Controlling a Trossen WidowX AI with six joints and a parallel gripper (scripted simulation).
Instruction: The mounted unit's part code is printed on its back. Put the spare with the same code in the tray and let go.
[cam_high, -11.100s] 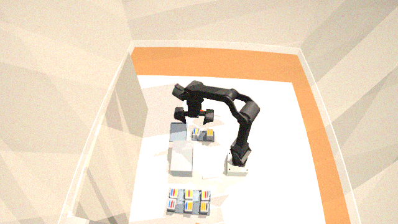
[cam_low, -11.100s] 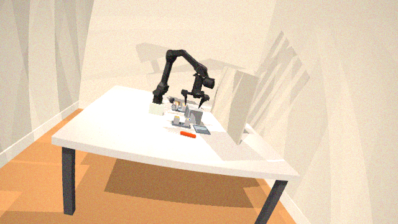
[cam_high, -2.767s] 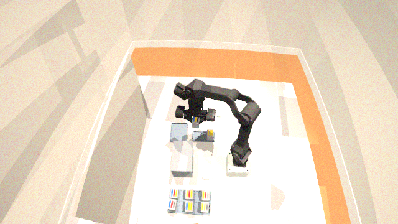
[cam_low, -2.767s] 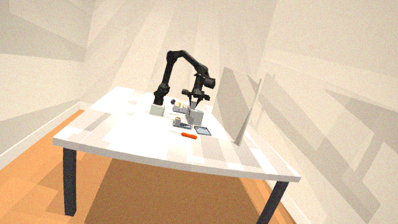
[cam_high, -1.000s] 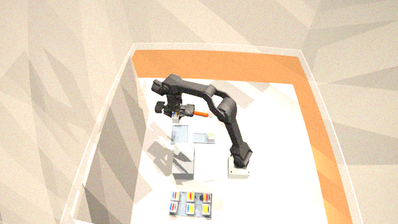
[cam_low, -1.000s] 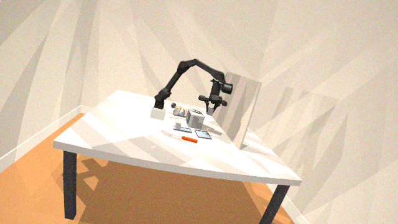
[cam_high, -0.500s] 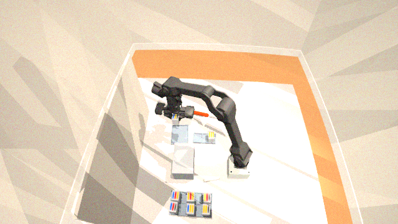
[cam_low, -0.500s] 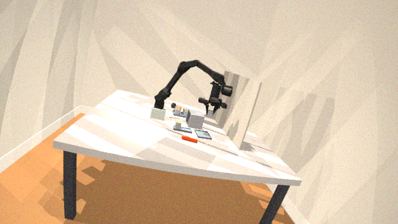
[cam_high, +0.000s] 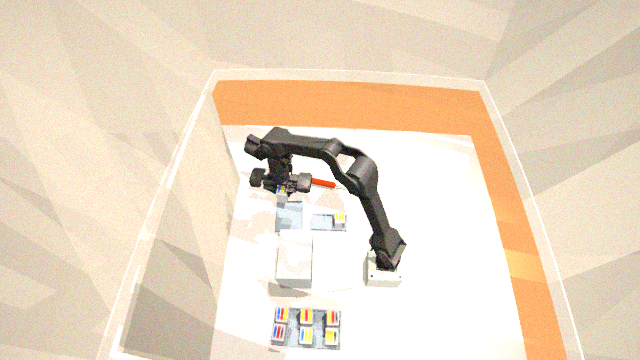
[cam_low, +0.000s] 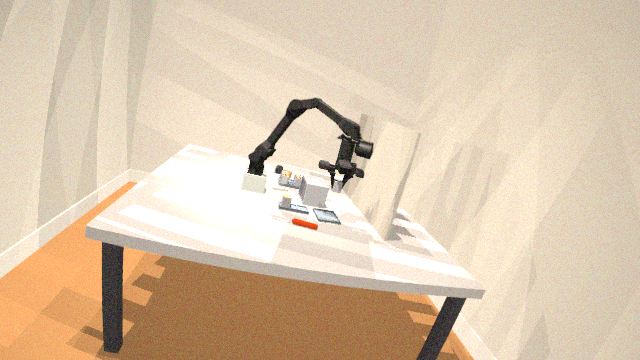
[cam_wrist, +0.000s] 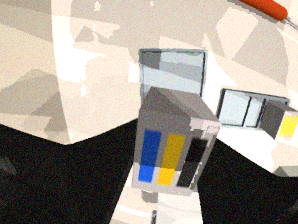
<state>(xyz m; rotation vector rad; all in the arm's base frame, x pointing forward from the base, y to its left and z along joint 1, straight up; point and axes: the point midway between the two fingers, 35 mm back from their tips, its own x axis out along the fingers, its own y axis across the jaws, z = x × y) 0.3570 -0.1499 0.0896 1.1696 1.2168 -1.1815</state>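
The pale-blue tray lies 10 mm behind my gripper tip and 130 mm below it. From my gripper tip the other things lie so: mounted unit: 80 mm behind, 190 mm to the left, 80 mm below; grey spare: 20 mm above.
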